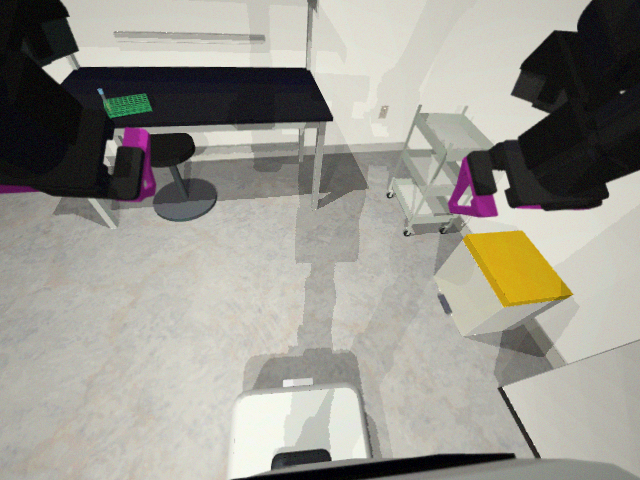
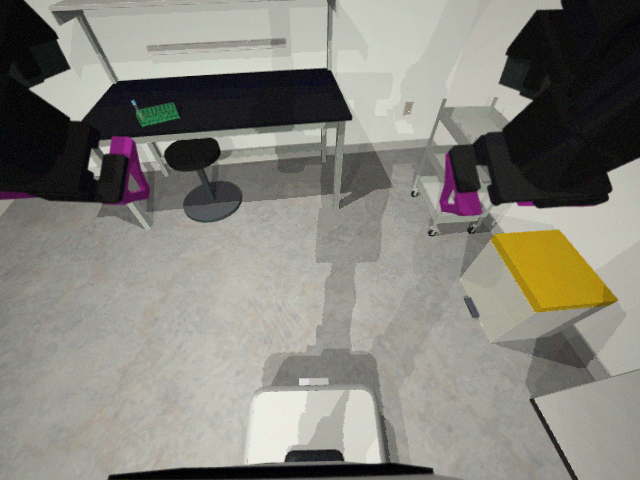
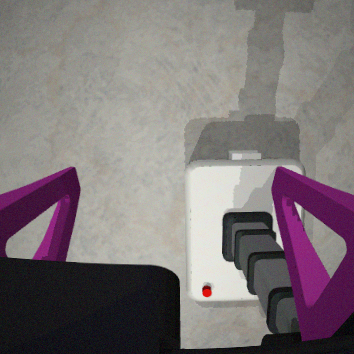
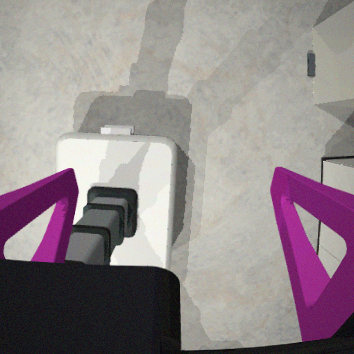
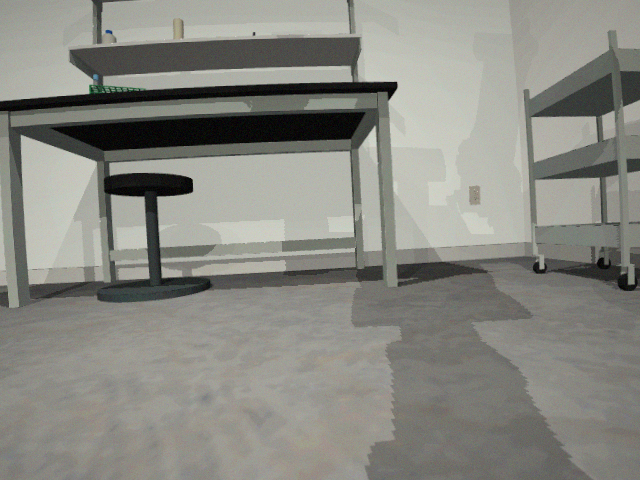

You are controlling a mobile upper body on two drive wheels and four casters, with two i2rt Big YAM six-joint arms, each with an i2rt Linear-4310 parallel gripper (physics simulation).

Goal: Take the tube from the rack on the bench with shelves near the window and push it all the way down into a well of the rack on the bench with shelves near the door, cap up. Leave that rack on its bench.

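Frame: origin at the left arm's base, x right, y ahead, z up, level; centimetres.
Seen in the pictures: left gripper, fingertip midpoint: (image 1: 107,187) (image 2: 108,191) (image 3: 175,177); right gripper, fingertip midpoint: (image 1: 483,205) (image 2: 479,203) (image 4: 174,178).
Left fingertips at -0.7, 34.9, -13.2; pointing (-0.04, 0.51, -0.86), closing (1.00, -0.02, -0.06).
Observation:
Pixels of each thing's top centre, then the offset from my left fingertips to it, as dx, dy, dz. "pt": a spot on its surface instead. Level surfaces: height alone.
- tube with a blue cap, top centre: (image 5: 95,75) (image 1: 99,89) (image 2: 132,100) -69.2, +119.1, -39.7
- green rack, top centre: (image 5: 119,91) (image 1: 125,100) (image 2: 155,109) -61.0, +122.0, -45.9
- round black stool, top centre: (image 5: 150,180) (image 1: 163,144) (image 2: 191,149) -58.0, +136.4, -79.5
- wheeled cart, surface spot: (image 5: 530,155) pt +104.3, +140.1, -78.0
- yellow-topped cabinet, top centre: (image 2: 547,264) (image 1: 513,262) +134.4, +41.5, -82.8
- shelf, surface height: dz -7.8
A tube with a blue cap (image 1: 100,92) (image 2: 134,103) (image 5: 96,78) stands cap up at the left end of a green rack (image 1: 130,104) (image 2: 159,114) (image 5: 117,89). This rack is on a black-topped bench with shelves (image 1: 232,98) (image 2: 258,98) (image 5: 258,90). Neither window nor door shows, so I cannot tell which bench it is. A second rack does not show. My left gripper (image 1: 77,194) (image 3: 175,177) is open and empty, high above the floor, well short of the bench. My right gripper (image 1: 516,209) (image 4: 174,178) is open and empty, also over the floor.
A round black stool (image 1: 173,148) (image 2: 192,153) (image 5: 148,184) stands at the bench front. A wheeled cart (image 1: 405,149) (image 5: 530,155) is to the right. A yellow-topped cabinet (image 1: 516,268) (image 2: 555,271) stands nearer at the right. A shelf (image 5: 222,53) above the bench holds bottles.

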